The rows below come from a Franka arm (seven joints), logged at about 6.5 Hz.
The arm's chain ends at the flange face. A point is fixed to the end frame.
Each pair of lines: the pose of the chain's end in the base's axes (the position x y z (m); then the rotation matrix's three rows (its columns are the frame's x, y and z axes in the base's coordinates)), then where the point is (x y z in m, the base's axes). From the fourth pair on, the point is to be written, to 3 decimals.
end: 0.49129 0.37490 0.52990; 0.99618 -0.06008 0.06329; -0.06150 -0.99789 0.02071; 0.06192 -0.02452 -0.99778
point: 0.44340 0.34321 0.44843
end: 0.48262 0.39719 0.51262; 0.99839 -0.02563 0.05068; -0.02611 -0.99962 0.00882; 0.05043 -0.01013 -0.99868
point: 0.43490 0.36271 0.43219
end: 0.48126 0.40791 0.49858; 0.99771 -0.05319 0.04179; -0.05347 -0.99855 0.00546; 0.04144 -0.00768 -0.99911
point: 0.43188 0.37460 0.41866
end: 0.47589 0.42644 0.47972; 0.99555 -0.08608 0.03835; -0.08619 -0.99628 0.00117; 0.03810 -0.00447 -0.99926
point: 0.425 0.395 0.400
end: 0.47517 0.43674 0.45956; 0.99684 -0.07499 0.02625; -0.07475 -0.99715 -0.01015; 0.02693 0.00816 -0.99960
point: 0.424 0.403 0.381
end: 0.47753 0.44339 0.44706; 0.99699 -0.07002 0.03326; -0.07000 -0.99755 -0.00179; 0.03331 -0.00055 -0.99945
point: 0.427 0.410 0.368
